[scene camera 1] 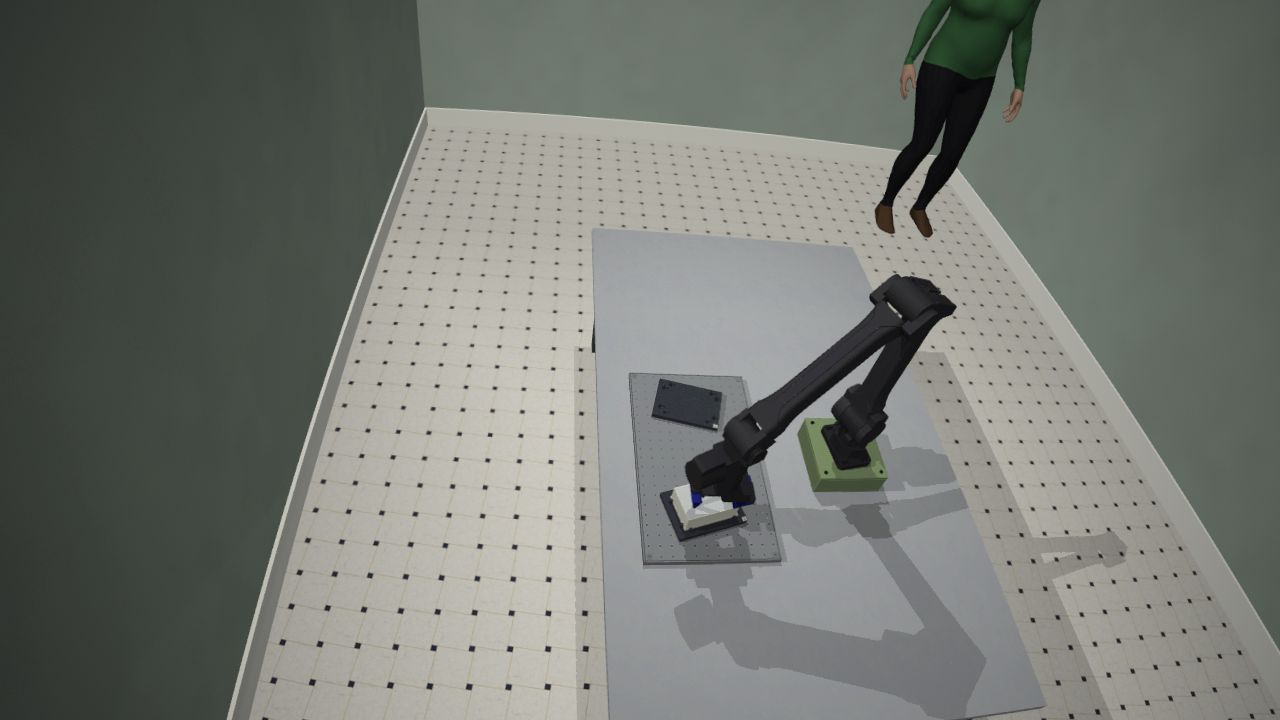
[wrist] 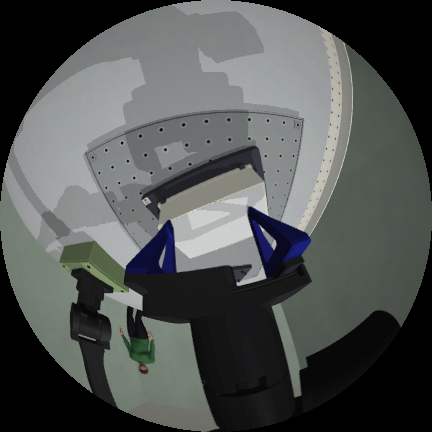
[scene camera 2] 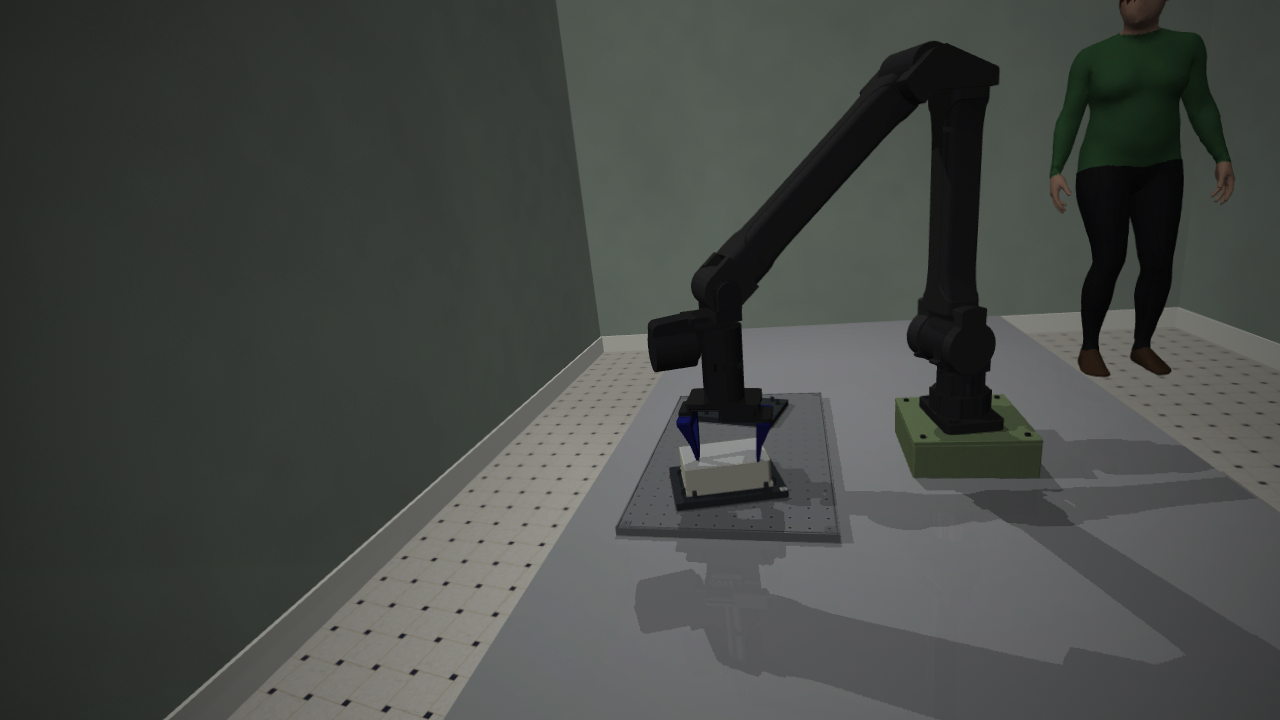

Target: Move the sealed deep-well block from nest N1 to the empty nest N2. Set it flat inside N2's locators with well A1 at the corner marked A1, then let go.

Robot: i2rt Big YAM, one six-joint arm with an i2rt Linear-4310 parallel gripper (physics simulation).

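Note:
The white sealed deep-well block sits in the dark nest N1, near one end of the perforated plate. My gripper is open and points down at the block. Its blue fingertips overlap the block's top in the views; whether they touch it I cannot tell. The dark nest N2 lies empty and turned at the plate's other end. A small white mark is at one N2 corner. N2 is mostly hidden behind the gripper in the second scene view.
The grey perforated plate lies on the grey table. The arm stands on a green base block to the right of the plate. A person in green is beyond the table.

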